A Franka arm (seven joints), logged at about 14 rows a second.
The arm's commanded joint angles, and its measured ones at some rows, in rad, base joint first. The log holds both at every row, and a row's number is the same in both.
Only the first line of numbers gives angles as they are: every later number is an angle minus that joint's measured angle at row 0.
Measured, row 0:
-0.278, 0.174, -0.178, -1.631, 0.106, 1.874, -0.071
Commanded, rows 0 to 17:
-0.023, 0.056, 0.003, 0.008, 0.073, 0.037, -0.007
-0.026, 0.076, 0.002, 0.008, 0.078, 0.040, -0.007
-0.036, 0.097, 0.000, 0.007, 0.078, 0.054, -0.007
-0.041, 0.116, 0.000, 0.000, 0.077, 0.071, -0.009
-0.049, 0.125, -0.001, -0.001, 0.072, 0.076, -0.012
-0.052, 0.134, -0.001, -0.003, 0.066, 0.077, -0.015
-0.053, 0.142, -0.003, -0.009, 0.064, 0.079, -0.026
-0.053, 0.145, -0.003, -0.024, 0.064, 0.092, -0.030
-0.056, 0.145, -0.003, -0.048, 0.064, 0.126, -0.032
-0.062, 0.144, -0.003, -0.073, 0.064, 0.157, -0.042
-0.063, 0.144, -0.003, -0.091, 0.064, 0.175, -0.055
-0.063, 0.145, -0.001, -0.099, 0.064, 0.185, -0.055
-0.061, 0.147, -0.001, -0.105, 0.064, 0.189, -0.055
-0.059, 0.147, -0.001, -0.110, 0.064, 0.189, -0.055
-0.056, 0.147, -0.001, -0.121, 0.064, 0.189, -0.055
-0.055, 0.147, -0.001, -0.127, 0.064, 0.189, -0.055
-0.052, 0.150, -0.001, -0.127, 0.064, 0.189, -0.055
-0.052, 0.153, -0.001, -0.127, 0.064, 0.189, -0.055
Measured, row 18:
-0.054, 0.158, -0.002, -0.108, 0.045, 0.166, -0.036
